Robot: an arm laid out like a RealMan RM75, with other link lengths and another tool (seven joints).
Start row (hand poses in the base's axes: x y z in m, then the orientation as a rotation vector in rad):
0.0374, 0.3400, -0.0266, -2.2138, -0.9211, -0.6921
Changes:
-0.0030, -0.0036, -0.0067, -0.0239, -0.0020, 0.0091
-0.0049, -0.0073, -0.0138, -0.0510, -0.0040, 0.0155
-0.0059, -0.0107, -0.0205, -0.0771, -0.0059, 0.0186
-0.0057, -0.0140, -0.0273, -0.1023, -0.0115, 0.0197
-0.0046, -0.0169, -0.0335, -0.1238, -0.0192, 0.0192
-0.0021, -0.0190, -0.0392, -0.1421, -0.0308, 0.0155
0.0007, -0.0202, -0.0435, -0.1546, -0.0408, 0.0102
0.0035, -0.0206, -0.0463, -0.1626, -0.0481, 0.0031
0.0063, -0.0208, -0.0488, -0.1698, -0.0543, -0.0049
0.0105, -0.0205, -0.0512, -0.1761, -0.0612, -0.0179
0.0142, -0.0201, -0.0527, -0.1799, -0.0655, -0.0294
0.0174, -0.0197, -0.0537, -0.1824, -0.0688, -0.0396
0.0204, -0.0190, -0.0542, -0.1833, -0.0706, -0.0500
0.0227, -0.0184, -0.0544, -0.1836, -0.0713, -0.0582
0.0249, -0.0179, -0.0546, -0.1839, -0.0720, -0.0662
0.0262, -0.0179, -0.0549, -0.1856, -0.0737, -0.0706
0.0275, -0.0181, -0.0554, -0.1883, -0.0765, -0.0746
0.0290, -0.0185, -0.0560, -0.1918, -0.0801, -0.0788
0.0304, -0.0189, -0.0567, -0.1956, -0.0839, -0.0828
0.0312, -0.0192, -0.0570, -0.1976, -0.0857, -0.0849
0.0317, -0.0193, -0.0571, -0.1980, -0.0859, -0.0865
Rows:
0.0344, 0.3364, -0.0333, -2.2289, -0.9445, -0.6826
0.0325, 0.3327, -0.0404, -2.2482, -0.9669, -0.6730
0.0315, 0.3293, -0.0471, -2.2687, -0.9853, -0.6651
0.0317, 0.3260, -0.0539, -2.2889, -1.0031, -0.6626
0.0328, 0.3231, -0.0601, -2.3066, -1.0183, -0.6646
0.0353, 0.3210, -0.0658, -2.3230, -1.0304, -0.6738
0.0381, 0.3198, -0.0701, -2.3355, -1.0368, -0.6840
0.0409, 0.3194, -0.0729, -2.3458, -1.0374, -0.6934
0.0437, 0.3192, -0.0754, -2.3561, -1.0359, -0.7022
0.0479, 0.3195, -0.0778, -2.3687, -1.0289, -0.7146
0.0516, 0.3199, -0.0793, -2.3785, -1.0206, -0.7240
0.0548, 0.3203, -0.0803, -2.3866, -1.0125, -0.7321
0.0578, 0.3210, -0.0808, -2.3936, -1.0025, -0.7390
0.0601, 0.3216, -0.0810, -2.3988, -0.9940, -0.7437
0.0623, 0.3221, -0.0812, -2.4039, -0.9857, -0.7483
0.0636, 0.3221, -0.0815, -2.4078, -0.9826, -0.7519
0.0649, 0.3219, -0.0820, -2.4122, -0.9810, -0.7563
0.0664, 0.3215, -0.0826, -2.4172, -0.9801, -0.7615
0.0678, 0.3211, -0.0833, -2.4223, -0.9797, -0.7668
0.0686, 0.3208, -0.0836, -2.4251, -0.9794, -0.7693
0.0691, 0.3207, -0.0837, -2.4264, -0.9779, -0.7702

